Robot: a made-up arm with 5 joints. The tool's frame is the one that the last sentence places.
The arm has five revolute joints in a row. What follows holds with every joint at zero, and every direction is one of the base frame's.
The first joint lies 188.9 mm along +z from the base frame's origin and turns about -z.
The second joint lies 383.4 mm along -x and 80 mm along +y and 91.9 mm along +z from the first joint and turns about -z.
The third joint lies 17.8 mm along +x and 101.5 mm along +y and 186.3 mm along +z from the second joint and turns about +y.
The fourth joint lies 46.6 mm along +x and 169.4 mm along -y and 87 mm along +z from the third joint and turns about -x.
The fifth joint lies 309 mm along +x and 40.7 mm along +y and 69.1 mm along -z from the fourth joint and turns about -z.
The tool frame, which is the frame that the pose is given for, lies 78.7 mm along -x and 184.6 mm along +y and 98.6 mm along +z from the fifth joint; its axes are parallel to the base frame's.
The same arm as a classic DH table. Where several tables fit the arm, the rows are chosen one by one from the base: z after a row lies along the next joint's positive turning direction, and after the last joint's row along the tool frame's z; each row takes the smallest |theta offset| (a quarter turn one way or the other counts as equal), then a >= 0, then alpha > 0; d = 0 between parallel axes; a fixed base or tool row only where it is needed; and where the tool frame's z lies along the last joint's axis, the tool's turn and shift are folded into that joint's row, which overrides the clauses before.
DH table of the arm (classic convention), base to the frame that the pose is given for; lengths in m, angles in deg. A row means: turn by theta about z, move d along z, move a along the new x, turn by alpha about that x. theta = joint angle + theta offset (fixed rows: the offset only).
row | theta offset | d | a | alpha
base (fixed) | 0 | 0 | 0 | 180
joint 1 | 11.79 | 0 | -0.3917 | 0
joint 2 | -11.79 | -0.4671 | 0.0178 | 90
joint 3 | -90 | -0.0679 | 0.087 | 90
joint 4 | 90 | -0.3556 | 0.0407 | -90
joint 5 | -23.09 | 0 | 0.2007 | 180
tool (fixed) | -113.09 | 0.0295 | 0 | 0

